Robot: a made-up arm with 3 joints. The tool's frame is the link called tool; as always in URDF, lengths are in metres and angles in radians. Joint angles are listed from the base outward. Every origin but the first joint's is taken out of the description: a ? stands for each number. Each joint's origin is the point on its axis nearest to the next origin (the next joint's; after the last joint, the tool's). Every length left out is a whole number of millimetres.
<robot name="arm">
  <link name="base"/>
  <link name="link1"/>
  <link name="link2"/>
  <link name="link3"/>
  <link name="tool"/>
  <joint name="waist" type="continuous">
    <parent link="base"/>
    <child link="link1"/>
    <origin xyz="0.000 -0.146 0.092" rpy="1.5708 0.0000 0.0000"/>
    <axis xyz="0 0 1"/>
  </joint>
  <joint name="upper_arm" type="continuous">
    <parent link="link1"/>
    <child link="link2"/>
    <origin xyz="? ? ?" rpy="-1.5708 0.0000 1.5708"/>
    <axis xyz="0 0 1"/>
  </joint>
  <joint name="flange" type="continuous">
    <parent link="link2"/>
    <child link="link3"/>
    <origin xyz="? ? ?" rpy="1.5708 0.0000 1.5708"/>
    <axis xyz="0 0 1"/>
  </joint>
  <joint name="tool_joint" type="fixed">
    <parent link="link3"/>
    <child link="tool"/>
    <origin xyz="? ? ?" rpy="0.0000 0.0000 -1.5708"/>
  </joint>
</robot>
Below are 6 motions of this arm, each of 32 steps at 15 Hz.
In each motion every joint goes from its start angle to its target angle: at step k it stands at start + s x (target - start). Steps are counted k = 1, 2, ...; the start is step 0. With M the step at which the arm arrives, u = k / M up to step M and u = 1 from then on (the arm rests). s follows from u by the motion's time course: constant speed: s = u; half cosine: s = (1 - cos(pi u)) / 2; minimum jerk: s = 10 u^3 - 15 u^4 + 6 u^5.
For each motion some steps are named. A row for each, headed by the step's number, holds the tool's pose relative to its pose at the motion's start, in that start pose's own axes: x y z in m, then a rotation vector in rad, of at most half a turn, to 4 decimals.
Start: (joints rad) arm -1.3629 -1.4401 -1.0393
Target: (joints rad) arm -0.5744 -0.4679 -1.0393
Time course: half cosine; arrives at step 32
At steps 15, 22, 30, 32:
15: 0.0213 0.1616 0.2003 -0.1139 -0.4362 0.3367
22: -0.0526 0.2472 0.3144 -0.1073 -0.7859 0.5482
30: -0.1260 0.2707 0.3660 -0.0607 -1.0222 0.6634
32: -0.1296 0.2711 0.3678 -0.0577 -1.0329 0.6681

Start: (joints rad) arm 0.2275 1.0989 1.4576
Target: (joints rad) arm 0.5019 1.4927 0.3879
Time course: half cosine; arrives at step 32
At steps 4, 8, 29, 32:
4: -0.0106 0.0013 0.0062 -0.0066 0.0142 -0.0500
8: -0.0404 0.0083 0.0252 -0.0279 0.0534 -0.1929
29: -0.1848 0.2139 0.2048 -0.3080 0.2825 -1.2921
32: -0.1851 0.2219 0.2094 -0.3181 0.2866 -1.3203

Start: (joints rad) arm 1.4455 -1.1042 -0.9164
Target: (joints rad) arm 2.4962 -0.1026 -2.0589
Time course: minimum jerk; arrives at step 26
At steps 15, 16, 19, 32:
15: -0.1248 0.1472 0.1652 0.2885 -0.7246 -0.2121
16: -0.1458 0.1540 0.1634 0.3687 -0.7852 -0.2406
19: -0.1950 0.1670 0.1448 0.6044 -0.9067 -0.3133
32: -0.2266 0.1759 0.1199 0.8110 -0.9642 -0.3677

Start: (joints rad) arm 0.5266 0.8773 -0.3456
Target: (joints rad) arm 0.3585 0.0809 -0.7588
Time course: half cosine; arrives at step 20
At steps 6, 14, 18, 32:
6: -0.0037 -0.0049 -0.0935 0.1427 0.0846 -0.0602
14: -0.0675 0.0512 -0.3358 0.4962 0.4092 -0.2445
18: -0.1027 0.0853 -0.3955 0.5870 0.5321 -0.3029
32: -0.1079 0.0903 -0.4028 0.5985 0.5494 -0.3108

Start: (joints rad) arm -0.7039 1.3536 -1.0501
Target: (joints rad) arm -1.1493 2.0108 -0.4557
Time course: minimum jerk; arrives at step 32
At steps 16, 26, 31, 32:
16: 0.0739 0.1447 0.1705 -0.2143 -0.2516 0.5179
26: 0.0439 0.3138 0.3070 -0.4288 -0.4726 0.9753
31: 0.0348 0.3319 0.3195 -0.4534 -0.4966 1.0228
32: 0.0347 0.3320 0.3196 -0.4536 -0.4967 1.0231

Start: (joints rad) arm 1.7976 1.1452 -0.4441
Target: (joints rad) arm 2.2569 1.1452 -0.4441
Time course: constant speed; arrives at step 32
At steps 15, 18, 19, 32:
15: -0.1053 -0.0343 -0.0065 0.0382 -0.0803 -0.1961
18: -0.1270 -0.0387 -0.0089 0.0458 -0.0963 -0.2353
19: -0.1342 -0.0399 -0.0098 0.0484 -0.1017 -0.2484
32: -0.2289 -0.0472 -0.0253 0.0815 -0.1712 -0.4183

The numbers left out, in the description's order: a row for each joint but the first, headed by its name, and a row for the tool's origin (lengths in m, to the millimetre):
upper_arm: 0.036 -0.035 0.000
flange: 0.087 -0.344 0.000
tool: -0.223 -0.047 0.000

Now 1 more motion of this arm.
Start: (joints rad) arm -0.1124 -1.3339 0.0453
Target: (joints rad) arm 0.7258 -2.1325 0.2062
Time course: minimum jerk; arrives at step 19
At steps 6, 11, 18, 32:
6: 0.0966 0.0125 -0.0784 0.1454 -0.0340 0.1824
11: 0.3202 0.1629 -0.2523 0.5042 -0.0376 0.6486
18: 0.4174 0.3664 -0.3569 0.7706 0.0439 1.0000
32: 0.4176 0.3672 -0.3573 0.7716 0.0444 1.0013

